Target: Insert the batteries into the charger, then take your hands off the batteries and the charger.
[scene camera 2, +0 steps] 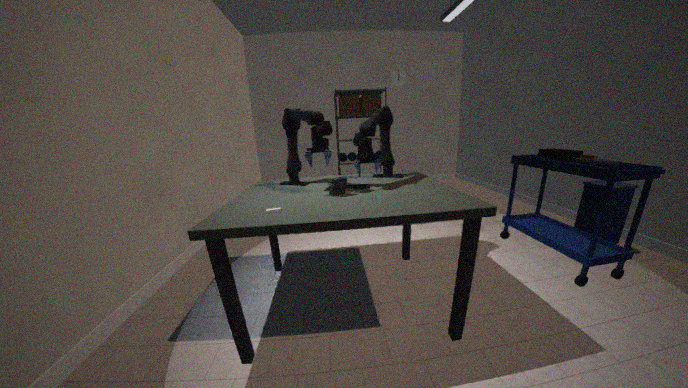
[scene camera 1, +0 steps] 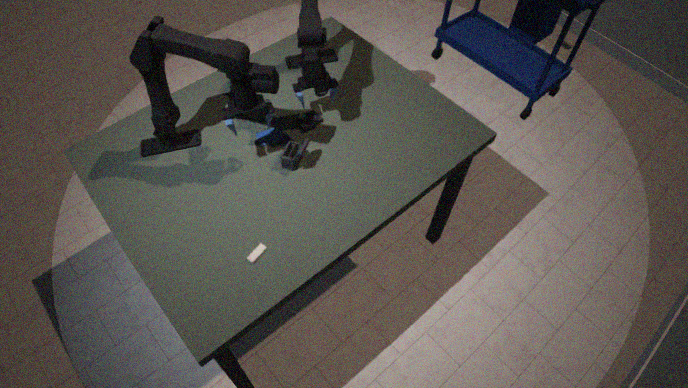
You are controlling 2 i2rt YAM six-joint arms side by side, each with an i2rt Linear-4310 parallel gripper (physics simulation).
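Seen in the pictures: left gripper, fingertip midpoint: [scene camera 2: 367,175] [scene camera 1: 318,104]; right gripper, fingertip midpoint: [scene camera 2: 319,166] [scene camera 1: 252,130]; left arm's base, origin of the base link: [scene camera 2: 387,176]; right arm's base, origin of the base link: [scene camera 2: 294,184] [scene camera 1: 171,143].
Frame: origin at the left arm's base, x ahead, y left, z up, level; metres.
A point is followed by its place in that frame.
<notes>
The charger, a small dark block with slots, stands on the table [scene camera 1: 210,215] @(x 0.615, y -0.478, z 0.000 m) [scene camera 2: 395,207] @(x 0.631, y 0.125, z 0.000 m); the charger [scene camera 1: 294,154] @(x 0.471, y -0.184, z 0.017 m) [scene camera 2: 340,186] @(x 0.506, y -0.162, z 0.049 m) is near the middle. Its slots look dark, and whether batteries sit in them cannot be told. Just behind it in scene camera 1 is a low dark shape [scene camera 1: 296,118] @(x 0.319, y -0.136, z 0.015 m), too dim to name; no battery can be made out for certain. My right gripper [scene camera 1: 246,138] @(x 0.449, y -0.301, z 0.142 m) [scene camera 2: 319,164] @(x 0.449, y -0.301, z 0.142 m) is open and empty, above the table to the left of the charger. My left gripper [scene camera 1: 318,101] @(x 0.324, y -0.064, z 0.070 m) [scene camera 2: 368,173] @(x 0.324, y -0.064, z 0.070 m) is open and empty, behind the charger and to its right.
A small white block [scene camera 1: 256,252] @(x 0.781, y -0.371, z 0.012 m) [scene camera 2: 273,209] @(x 0.786, y -0.367, z 0.012 m) lies toward the table's front left. A blue cart [scene camera 1: 487,52] [scene camera 2: 565,237] stands on the floor beyond the table's right side. A shelf rack [scene camera 2: 336,130] stands at the back wall. Both arms cast shadows over the table.
</notes>
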